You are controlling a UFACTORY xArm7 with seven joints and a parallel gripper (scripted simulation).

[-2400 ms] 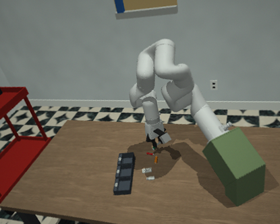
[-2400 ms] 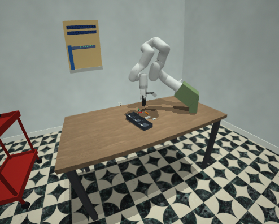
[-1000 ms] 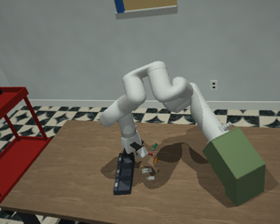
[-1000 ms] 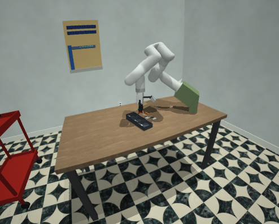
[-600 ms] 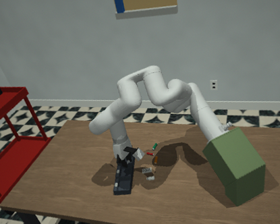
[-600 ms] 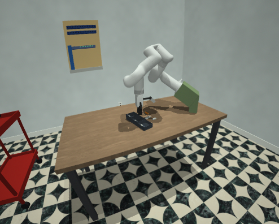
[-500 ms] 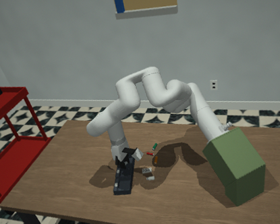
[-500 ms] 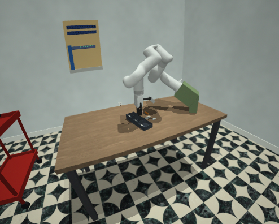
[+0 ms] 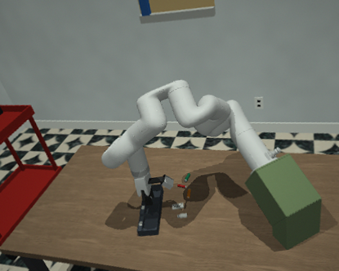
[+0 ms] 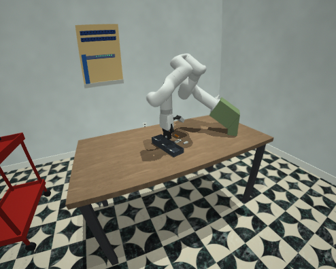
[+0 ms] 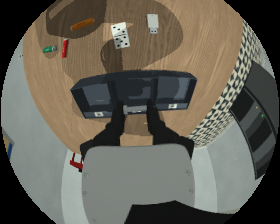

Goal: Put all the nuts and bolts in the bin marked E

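Right now my hand is 1 cm short of the bin and 7 cm above it. From my hand the other things lie so: white dotted tile (11 cm behind, 2 cm to the right, 8 cm below); orange piece (16 cm behind, 10 cm to the right, 8 cm below); grey bolt (1 cm to the right, 2 cm below).
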